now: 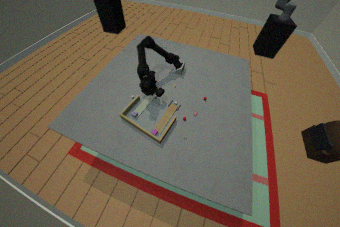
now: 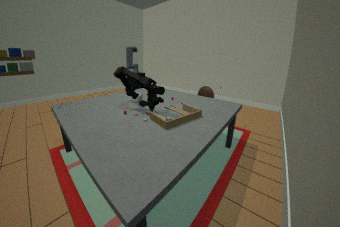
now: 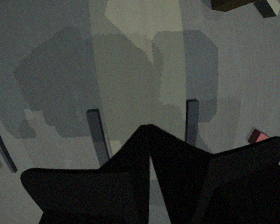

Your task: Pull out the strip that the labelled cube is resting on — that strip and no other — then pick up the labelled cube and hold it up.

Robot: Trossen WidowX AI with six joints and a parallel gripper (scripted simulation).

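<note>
Now: the pale green-grey strip 9 cm ahead of my gripper tip and 3 cm to the right of it. From my gripper tip the other things lie so: cube 20 cm ahead, 5 cm to the right, 1 cm above.
</note>
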